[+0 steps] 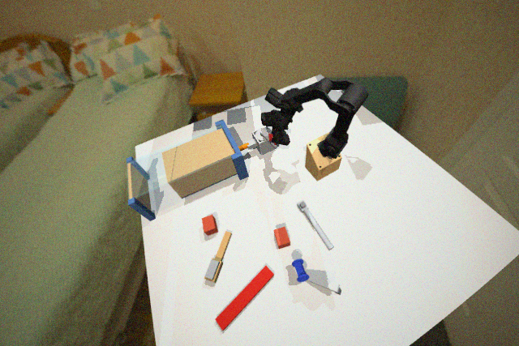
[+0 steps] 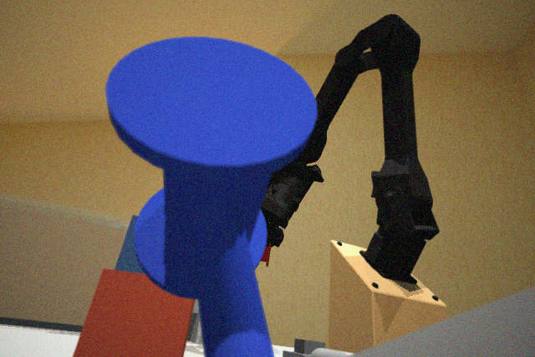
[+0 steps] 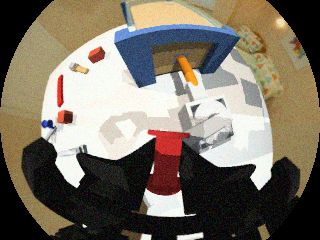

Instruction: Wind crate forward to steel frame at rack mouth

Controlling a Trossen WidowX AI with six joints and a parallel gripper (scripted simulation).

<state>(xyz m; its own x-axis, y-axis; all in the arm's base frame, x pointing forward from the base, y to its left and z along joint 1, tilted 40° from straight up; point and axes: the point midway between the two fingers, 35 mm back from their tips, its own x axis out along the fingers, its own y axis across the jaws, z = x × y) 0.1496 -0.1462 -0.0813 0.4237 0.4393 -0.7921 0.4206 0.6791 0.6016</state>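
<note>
My gripper tip is 10 cm above the winch drum and 9 cm to the left of it. The rest, counted from my gripper tip: grey winch: 10 cm to the right, 10 cm below, 2 cm behind; grey crank arm: 3 cm to the right, 3 cm below, 1 cm behind; red grip: 1 cm to the left, 1 cm behind.
</note>
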